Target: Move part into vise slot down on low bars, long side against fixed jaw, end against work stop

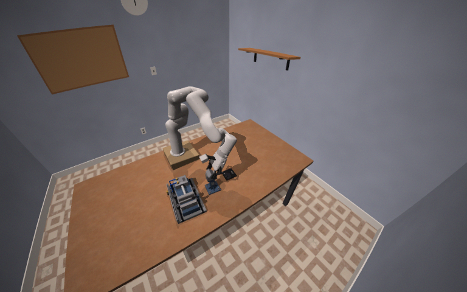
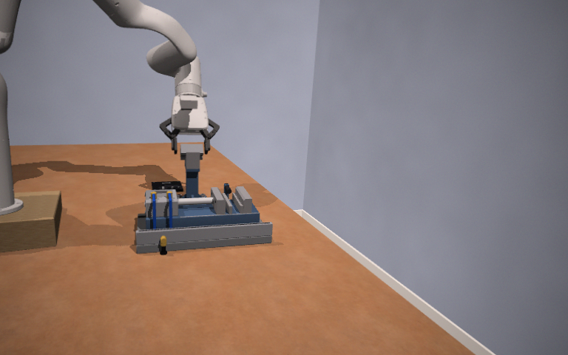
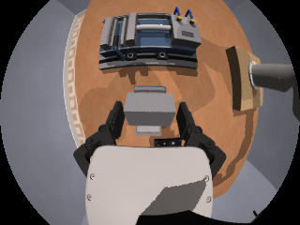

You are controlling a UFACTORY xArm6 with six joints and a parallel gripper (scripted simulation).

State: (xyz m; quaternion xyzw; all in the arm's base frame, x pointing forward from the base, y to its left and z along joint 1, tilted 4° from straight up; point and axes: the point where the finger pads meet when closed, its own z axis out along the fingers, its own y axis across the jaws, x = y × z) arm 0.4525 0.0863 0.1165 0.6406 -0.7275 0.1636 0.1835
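Right now the part is 1 cm to the right of my hand and 1 cm below it. Round my hand: white cylinder rod: 20 cm to the right, 9 cm below, 3 cm behind; then post: 11 cm below; then black work stop: 16 cm to the right, 7 cm below, 6 cm ahead.
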